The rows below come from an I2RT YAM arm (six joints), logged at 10 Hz.
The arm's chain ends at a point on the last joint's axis. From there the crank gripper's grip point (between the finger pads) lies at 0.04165 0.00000 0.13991 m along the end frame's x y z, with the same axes.
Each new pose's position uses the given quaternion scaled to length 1; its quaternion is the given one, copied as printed.
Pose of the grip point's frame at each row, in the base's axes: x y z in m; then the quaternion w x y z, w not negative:
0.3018 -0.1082 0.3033 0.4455 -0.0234 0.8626 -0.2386
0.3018 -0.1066 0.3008 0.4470 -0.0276 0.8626 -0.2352
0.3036 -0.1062 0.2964 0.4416 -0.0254 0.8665 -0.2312
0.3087 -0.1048 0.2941 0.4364 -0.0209 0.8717 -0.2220
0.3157 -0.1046 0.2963 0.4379 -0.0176 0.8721 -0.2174
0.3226 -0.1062 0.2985 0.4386 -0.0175 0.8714 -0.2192
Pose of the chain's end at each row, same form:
0.2178 -0.0430 0.4033 0.4455 -0.0234 0.8626 -0.2386
0.2170 -0.0425 0.4009 0.4470 -0.0276 0.8626 -0.2352
0.2202 -0.0429 0.3982 0.4416 -0.0254 0.8665 -0.2312
0.2267 -0.0436 0.3982 0.4364 -0.0209 0.8717 -0.2220
0.2334 -0.0445 0.4008 0.4379 -0.0176 0.8721 -0.2174
0.2402 -0.0456 0.4027 0.4386 -0.0175 0.8714 -0.2192

